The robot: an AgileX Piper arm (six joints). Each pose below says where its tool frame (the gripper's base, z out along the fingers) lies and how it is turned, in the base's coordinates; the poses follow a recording.
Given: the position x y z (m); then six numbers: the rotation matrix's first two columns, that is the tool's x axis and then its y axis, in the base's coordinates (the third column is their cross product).
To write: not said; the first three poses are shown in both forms.
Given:
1: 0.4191 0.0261 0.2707 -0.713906 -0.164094 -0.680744 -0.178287 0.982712 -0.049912
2: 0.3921 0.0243 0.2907 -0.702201 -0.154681 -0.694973 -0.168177 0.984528 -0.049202
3: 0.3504 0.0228 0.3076 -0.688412 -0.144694 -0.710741 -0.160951 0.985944 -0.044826
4: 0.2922 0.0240 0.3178 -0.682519 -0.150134 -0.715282 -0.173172 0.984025 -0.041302
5: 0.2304 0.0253 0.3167 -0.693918 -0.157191 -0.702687 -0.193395 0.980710 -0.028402
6: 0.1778 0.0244 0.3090 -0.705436 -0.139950 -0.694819 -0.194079 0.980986 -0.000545
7: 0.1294 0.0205 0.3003 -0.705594 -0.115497 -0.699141 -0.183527 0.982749 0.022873
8: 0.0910 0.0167 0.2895 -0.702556 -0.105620 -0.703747 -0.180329 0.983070 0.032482
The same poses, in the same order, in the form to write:
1: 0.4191 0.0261 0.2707 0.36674 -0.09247 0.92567 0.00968
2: 0.3921 0.0243 0.2907 0.37582 -0.08749 0.92251 0.00898
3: 0.3504 0.0228 0.3076 0.38585 -0.08317 0.91875 0.01053
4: 0.2922 0.0240 0.3178 0.38855 -0.08813 0.91708 0.01482
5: 0.2304 0.0253 0.3167 0.37943 -0.09527 0.91999 0.02385
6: 0.1778 0.0244 0.3090 0.37295 -0.09050 0.92271 0.03628
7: 0.1294 0.0205 0.3003 0.37501 -0.08105 0.92236 0.04535
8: 0.0910 0.0167 0.2895 0.37776 -0.07759 0.92132 0.04944
